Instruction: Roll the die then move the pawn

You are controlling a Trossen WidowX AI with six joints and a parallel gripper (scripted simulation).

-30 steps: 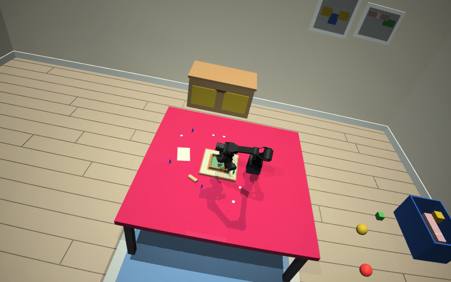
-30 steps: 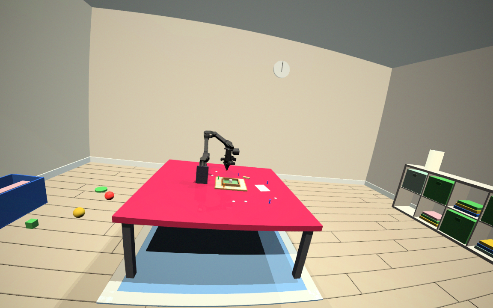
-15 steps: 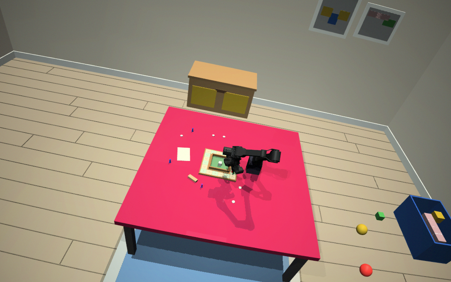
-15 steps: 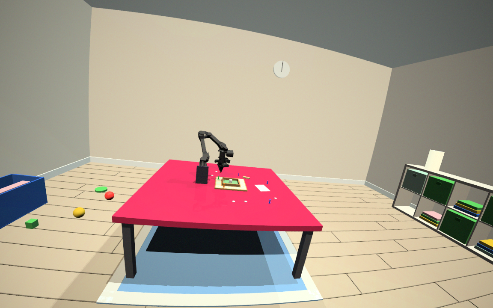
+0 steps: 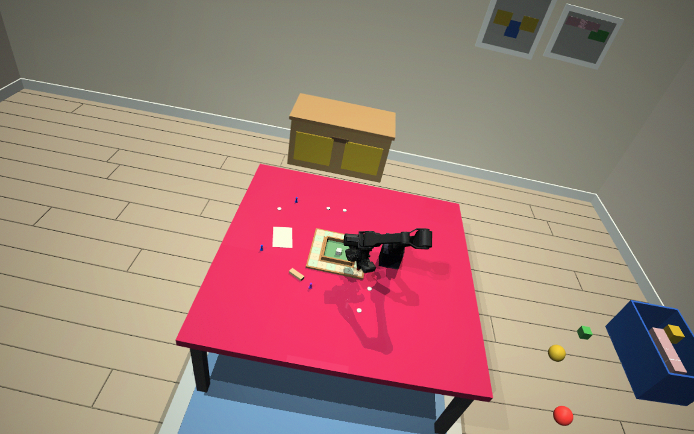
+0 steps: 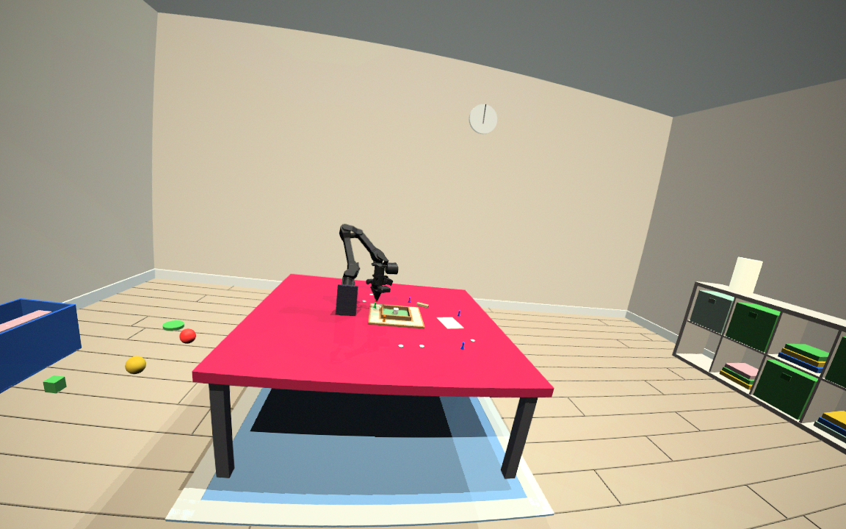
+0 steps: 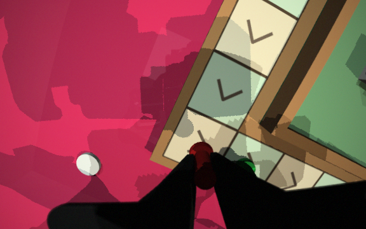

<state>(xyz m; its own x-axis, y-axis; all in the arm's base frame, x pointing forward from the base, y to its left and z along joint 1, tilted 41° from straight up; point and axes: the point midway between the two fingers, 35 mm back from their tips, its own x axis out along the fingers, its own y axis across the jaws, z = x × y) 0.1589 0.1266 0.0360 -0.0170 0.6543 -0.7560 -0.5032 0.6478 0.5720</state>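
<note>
Right now the white die is 11 cm ahead of my gripper tip, 10 cm to the right of it and 2 cm below it. The rest, counted from my gripper tip: green tray 11 cm to the right, 11 cm ahead, 4 cm below; then red pawn 1 cm above; then wooden block 28 cm ahead, 9 cm to the left, 4 cm below.
</note>
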